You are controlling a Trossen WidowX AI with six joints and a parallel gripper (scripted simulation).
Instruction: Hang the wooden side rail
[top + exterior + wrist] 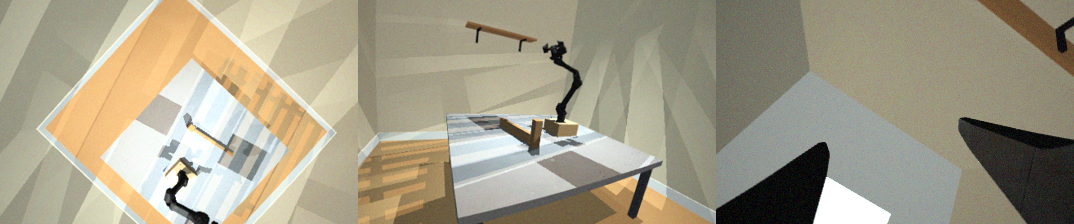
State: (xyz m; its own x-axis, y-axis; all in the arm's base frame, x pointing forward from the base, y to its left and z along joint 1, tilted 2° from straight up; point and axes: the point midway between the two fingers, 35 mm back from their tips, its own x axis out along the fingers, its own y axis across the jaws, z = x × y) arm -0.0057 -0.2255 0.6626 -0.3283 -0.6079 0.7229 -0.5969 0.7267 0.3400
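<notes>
My gripper tip is now 430 mm short of the headboard post, 410 mm to the right of it and 690 mm above it.
</notes>
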